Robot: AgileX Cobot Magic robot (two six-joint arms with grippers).
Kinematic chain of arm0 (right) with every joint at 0, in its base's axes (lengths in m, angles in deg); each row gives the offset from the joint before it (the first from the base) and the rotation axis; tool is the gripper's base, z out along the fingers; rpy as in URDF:
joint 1: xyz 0 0 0.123 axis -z
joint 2: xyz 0 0 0 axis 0.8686 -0.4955 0
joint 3: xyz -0.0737 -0.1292 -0.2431 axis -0.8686 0.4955 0
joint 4: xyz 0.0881 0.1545 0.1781 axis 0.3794 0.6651 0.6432
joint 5: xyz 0 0 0 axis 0.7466 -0.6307 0.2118
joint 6: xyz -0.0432 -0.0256 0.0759 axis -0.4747 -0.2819 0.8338
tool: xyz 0 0 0 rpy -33.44 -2.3 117.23
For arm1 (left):
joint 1: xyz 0 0 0.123 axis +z
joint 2: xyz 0 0 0 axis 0.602 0.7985 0
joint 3: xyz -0.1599 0.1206 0.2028 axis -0.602 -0.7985 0
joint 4: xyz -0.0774 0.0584 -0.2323 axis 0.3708 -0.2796 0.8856
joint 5: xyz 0 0 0 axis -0.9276 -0.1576 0.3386
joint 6: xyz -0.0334 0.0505 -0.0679 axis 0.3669 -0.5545 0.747
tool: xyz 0 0 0 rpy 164.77 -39.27 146.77
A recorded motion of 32 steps. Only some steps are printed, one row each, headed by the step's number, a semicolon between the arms.
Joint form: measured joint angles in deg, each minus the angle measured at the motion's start. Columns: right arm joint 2, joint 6, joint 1, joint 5, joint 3, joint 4; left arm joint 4, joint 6, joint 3, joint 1, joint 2, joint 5.
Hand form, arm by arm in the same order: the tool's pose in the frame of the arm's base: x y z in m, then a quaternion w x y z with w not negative. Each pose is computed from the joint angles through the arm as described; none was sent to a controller.
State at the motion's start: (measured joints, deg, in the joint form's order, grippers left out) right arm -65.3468 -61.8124 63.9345 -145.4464 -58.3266 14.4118; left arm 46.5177 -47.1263 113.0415 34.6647 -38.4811 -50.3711
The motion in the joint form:
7: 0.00 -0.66 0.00 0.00 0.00 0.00; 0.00 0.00 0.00 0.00 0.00 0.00
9: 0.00 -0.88 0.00 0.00 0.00 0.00; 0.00 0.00 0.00 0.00 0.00 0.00
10: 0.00 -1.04 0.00 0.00 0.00 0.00; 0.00 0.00 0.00 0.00 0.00 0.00
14: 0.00 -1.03 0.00 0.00 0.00 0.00; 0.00 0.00 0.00 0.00 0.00 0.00
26: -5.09 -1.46 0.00 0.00 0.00 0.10; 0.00 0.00 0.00 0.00 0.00 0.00
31: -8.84 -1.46 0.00 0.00 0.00 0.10; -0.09 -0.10 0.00 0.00 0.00 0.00
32: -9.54 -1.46 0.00 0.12 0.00 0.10; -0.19 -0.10 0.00 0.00 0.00 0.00
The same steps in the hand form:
7: -0.0078 -0.0018 0.2634 0.48314 0.03490 0.87445 -0.02627; -0.0118 0.0010 0.2639 0.46753 0.00774 0.88386 -0.01232
9: -0.0078 -0.0018 0.2634 0.48309 0.03323 0.87452 -0.02720; -0.0118 0.0010 0.2639 0.46753 0.00774 0.88386 -0.01232
10: -0.0078 -0.0018 0.2634 0.48305 0.03200 0.87456 -0.02788; -0.0118 0.0010 0.2639 0.46753 0.00774 0.88386 -0.01232
14: -0.0078 -0.0018 0.2634 0.48305 0.03208 0.87456 -0.02783; -0.0118 0.0010 0.2639 0.46753 0.00774 0.88386 -0.01232
26: 0.0046 -0.0025 0.2635 0.44366 0.02879 0.89531 -0.02756; -0.0118 0.0010 0.2639 0.46753 0.00774 0.88386 -0.01232
31: 0.0138 -0.0030 0.2629 0.41413 0.02880 0.90937 -0.02662; -0.0118 0.0011 0.2639 0.46757 0.00843 0.88385 -0.01113
32: 0.0156 -0.0032 0.2628 0.40952 0.02877 0.91146 -0.02648; -0.0118 0.0013 0.2639 0.46759 0.00834 0.88384 -0.01027

